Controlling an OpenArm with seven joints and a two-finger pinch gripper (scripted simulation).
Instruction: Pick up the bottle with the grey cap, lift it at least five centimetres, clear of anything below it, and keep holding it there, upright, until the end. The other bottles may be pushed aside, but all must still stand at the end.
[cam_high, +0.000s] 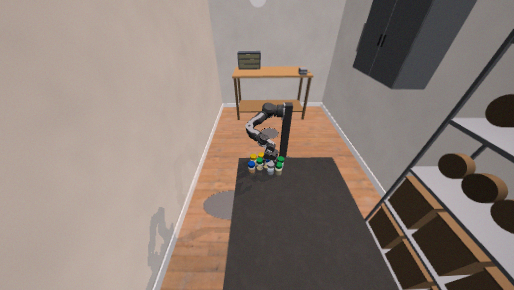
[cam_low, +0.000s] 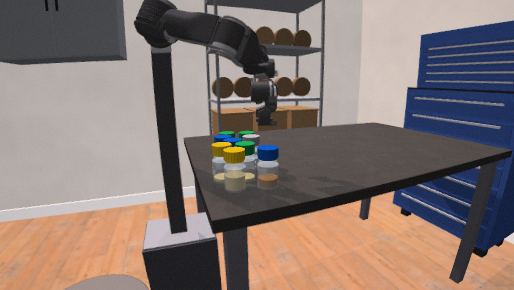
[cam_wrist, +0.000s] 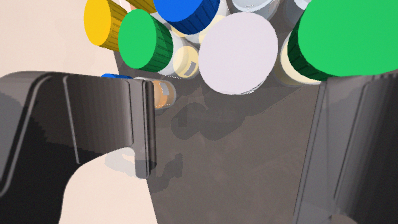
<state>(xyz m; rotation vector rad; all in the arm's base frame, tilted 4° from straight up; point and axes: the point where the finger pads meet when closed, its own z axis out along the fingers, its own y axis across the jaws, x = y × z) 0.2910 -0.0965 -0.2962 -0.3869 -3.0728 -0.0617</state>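
The grey-capped bottle lies 5 cm behind my hand, 1 cm to the left of it and 10 cm below it. The rest, counted from my hand: blue-capped bottle (5 cm behind, 14 cm to the right, 10 cm below).
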